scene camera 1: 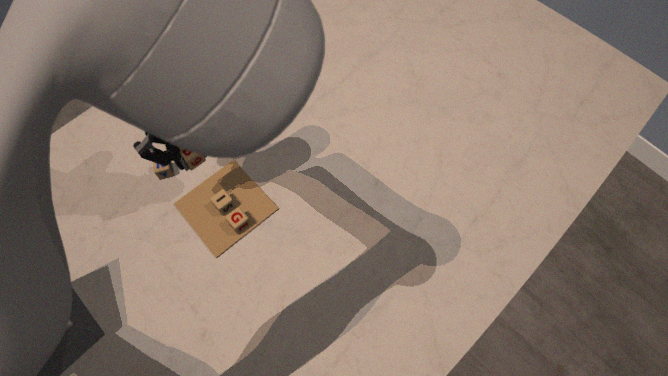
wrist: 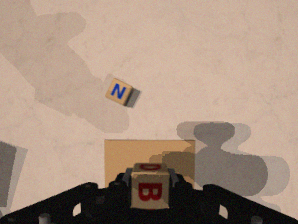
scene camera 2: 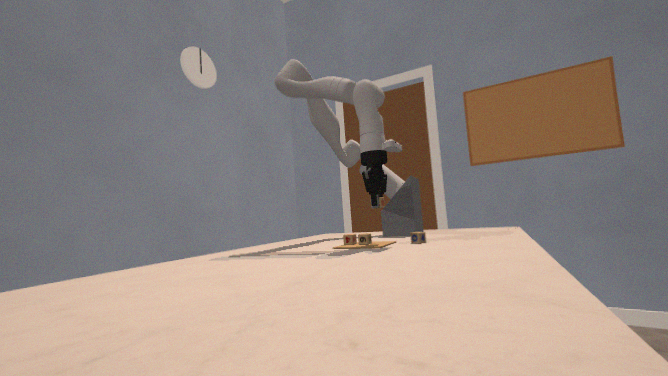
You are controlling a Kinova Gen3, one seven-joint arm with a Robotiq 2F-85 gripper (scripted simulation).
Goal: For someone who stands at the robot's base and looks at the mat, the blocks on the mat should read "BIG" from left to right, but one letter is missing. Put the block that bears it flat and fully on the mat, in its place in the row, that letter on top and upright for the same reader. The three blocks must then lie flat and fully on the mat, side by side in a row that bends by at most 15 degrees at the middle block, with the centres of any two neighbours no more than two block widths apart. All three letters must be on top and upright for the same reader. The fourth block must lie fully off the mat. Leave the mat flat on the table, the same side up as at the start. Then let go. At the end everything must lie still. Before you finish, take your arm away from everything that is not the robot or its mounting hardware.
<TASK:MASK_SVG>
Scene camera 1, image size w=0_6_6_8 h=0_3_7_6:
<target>my gripper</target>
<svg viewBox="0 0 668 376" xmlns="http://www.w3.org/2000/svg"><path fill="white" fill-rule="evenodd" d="M133 145L141 158L163 166L167 166L170 164L170 161L174 161L180 170L189 170L188 165L180 154L179 147L156 138L151 134L148 135L147 132L145 132L146 137L142 142L137 141ZM152 143L165 144L167 150L162 151L157 149Z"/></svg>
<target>mat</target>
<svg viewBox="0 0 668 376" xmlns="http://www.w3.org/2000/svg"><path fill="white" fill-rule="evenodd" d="M235 160L228 163L174 203L216 259L279 210ZM237 207L241 208L251 222L251 226L240 234L237 234L225 219ZM221 189L224 189L236 205L224 216L219 213L210 200Z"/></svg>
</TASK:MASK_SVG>
